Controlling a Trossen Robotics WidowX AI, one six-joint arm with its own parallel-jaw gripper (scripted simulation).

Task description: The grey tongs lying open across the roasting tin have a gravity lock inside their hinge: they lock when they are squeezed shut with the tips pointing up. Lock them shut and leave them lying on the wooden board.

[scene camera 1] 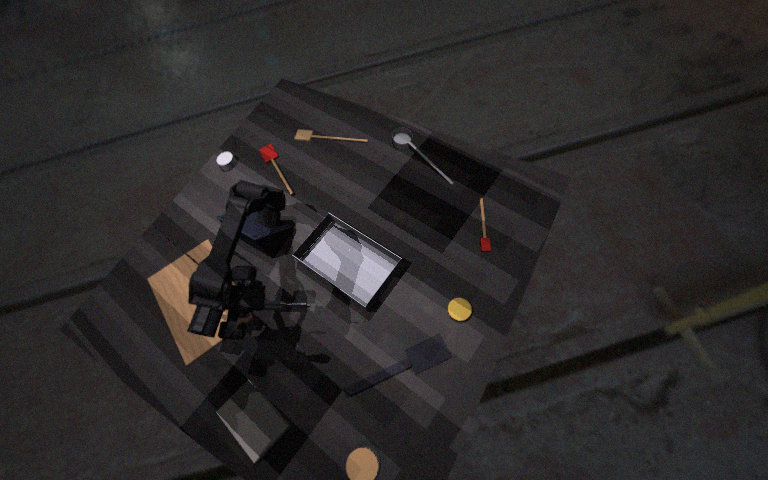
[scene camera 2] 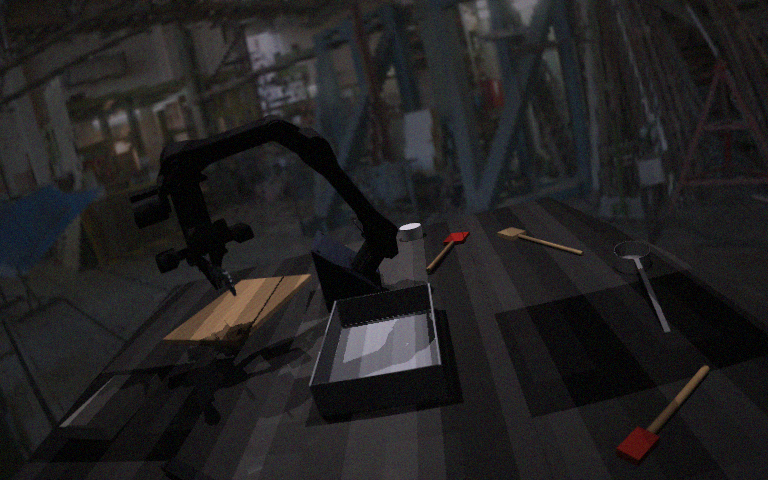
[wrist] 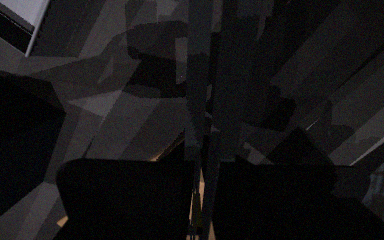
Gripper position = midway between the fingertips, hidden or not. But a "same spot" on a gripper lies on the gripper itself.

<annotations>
my gripper: scene camera 1 252, 309; scene camera 2; wrist
same spot on my gripper: (scene camera 2: 192, 259) = (wrist: 361, 219)
</annotations>
